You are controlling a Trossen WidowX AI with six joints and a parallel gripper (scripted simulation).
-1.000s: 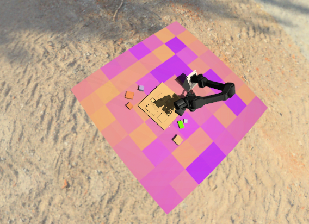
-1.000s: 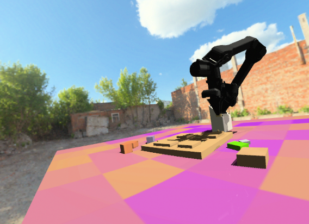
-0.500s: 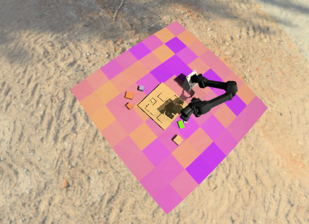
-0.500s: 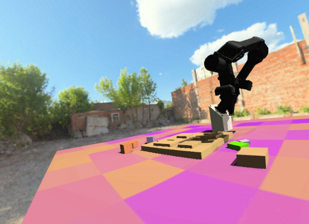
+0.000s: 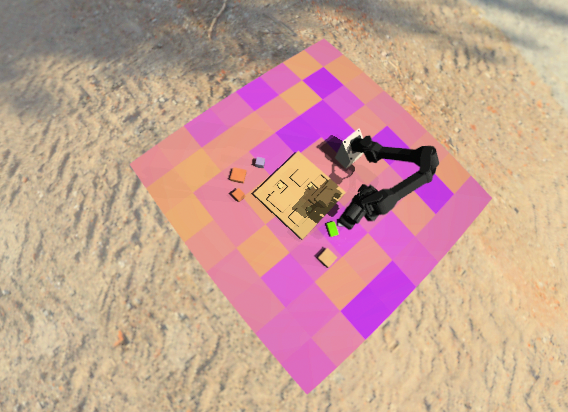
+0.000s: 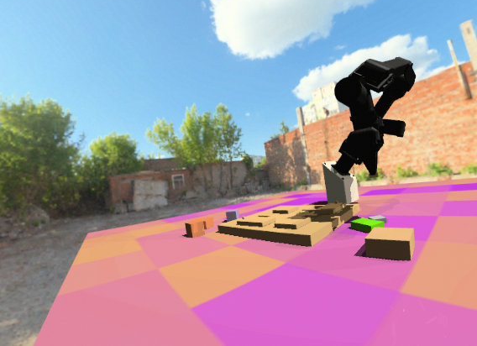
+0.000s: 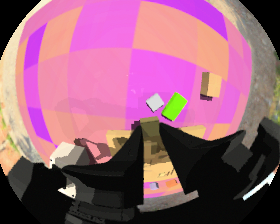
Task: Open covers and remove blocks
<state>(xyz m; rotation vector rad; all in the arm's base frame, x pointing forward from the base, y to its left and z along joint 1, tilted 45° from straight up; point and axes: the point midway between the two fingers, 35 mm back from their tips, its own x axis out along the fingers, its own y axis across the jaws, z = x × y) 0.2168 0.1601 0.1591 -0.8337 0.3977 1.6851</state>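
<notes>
Now: gripper tip 100 mm short of the tan puzzle board, 190 mm to the left of it and 90 mm above it. The rest, counted from my gripper tip: green block: 80 mm ahead, 10 mm to the left, 100 mm below; then greyish-purple block: 160 mm ahead, 430 mm to the right, 90 mm below; then tan block: 180 mm ahead, 90 mm to the left, 90 mm below.
</notes>
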